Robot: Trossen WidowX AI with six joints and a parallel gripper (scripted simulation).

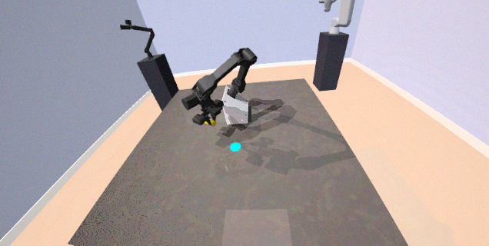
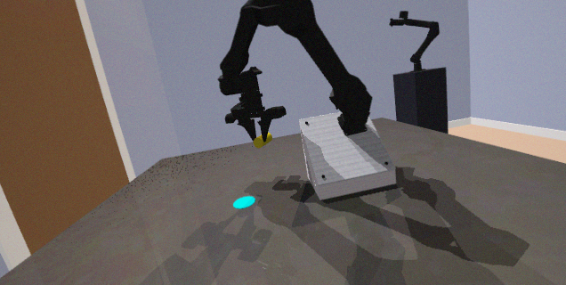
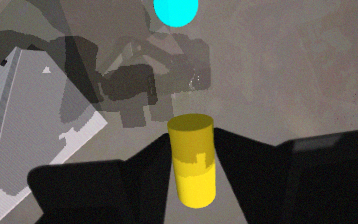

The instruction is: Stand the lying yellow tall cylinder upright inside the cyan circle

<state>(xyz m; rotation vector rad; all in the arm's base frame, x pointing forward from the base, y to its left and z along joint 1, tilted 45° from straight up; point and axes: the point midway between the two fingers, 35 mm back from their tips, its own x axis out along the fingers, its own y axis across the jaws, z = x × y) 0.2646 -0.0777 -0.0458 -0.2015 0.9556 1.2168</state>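
Right now the cyan circle is 130 mm below my gripper tip, 110 mm to the left of it and 70 mm ahead of it. Also, from my gripper tip: yellow tall cylinder (20 mm to the right, 10 mm behind).
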